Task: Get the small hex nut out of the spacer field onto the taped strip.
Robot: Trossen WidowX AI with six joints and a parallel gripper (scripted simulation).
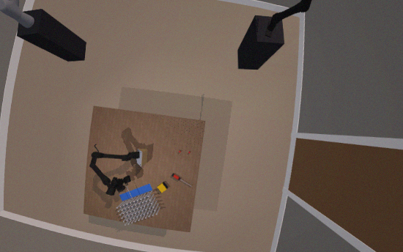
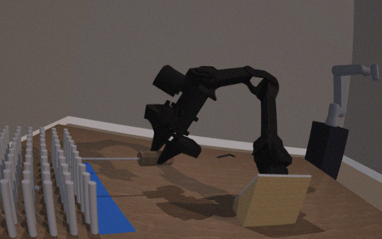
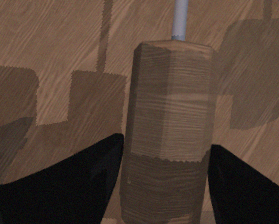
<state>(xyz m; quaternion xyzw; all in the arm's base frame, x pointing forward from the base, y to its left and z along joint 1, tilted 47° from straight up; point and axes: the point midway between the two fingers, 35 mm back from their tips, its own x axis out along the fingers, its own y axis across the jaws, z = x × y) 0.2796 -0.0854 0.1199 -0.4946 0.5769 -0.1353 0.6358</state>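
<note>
Now: the blue taped strip 16 cm ahead of my gripper tip, 7 cm to the left of it and 9 cm below it. The rest, counted from my gripper tip: yellow block (8 cm ahead, 38 cm to the left, 7 cm below); small hex nut (31 cm ahead, 13 cm to the left, 8 cm below); wooden-handled rod tool (10 cm ahead, 4 cm to the left).
</note>
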